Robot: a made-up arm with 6 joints.
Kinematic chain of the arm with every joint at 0, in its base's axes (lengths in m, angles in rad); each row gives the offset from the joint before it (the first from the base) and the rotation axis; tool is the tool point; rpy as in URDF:
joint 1: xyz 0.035 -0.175 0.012 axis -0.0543 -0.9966 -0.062
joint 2: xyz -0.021 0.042 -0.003 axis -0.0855 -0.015 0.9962
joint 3: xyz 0.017 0.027 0 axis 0.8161 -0.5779 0.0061
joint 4: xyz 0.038 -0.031 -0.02 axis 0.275 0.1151 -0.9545
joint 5: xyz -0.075 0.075 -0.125 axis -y
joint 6: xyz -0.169 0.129 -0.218 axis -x
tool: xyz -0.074 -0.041 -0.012 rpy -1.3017 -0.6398 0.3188
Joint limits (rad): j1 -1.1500..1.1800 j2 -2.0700..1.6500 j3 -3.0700..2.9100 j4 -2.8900..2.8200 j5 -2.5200..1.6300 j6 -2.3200..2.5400
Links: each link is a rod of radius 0.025 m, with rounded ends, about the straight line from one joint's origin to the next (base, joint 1, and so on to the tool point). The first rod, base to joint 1, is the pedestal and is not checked.
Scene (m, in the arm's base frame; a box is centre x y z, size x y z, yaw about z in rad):
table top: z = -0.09
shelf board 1: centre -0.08 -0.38 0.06 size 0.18 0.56 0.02 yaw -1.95
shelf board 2: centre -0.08 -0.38 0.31 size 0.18 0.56 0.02 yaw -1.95
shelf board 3: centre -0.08 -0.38 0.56 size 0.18 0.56 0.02 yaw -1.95
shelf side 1: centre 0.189 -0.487 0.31 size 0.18 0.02 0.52 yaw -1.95
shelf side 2: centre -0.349 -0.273 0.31 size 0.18 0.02 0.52 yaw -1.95
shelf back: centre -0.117 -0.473 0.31 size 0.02 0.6 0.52 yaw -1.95
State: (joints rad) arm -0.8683 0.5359 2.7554 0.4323 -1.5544 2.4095
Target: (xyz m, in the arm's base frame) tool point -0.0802 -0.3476 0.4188
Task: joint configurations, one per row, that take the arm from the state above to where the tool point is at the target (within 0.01 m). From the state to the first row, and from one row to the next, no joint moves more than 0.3 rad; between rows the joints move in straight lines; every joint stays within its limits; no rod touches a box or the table.
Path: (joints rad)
1: -0.9294 0.3269 2.7074 0.2286 -1.7879 2.2295
2: -0.9906 0.1178 2.6595 0.0249 -2.0215 2.0495
3: -1.0517 -0.0912 2.6115 -0.1789 -2.2550 1.8695
4: -1.0714 0.0452 2.5686 -0.0563 -1.9602 1.9386
5: -1.0910 0.1815 2.5258 0.0662 -1.6653 2.0077
6: -1.1107 0.3179 2.4829 0.1887 -1.3705 2.0768
7: -1.1303 0.4543 2.4401 0.3112 -1.0757 2.1459
8: -1.1500 0.5907 2.3972 0.4337 -0.7808 2.2151
9: -1.0263 0.8290 2.5121 0.3572 -0.6228 2.3234
10: -0.9025 1.0673 2.6270 0.2808 -0.4648 2.4317
11: -0.7788 1.3056 2.7419 0.2043 -0.3068 2.5400

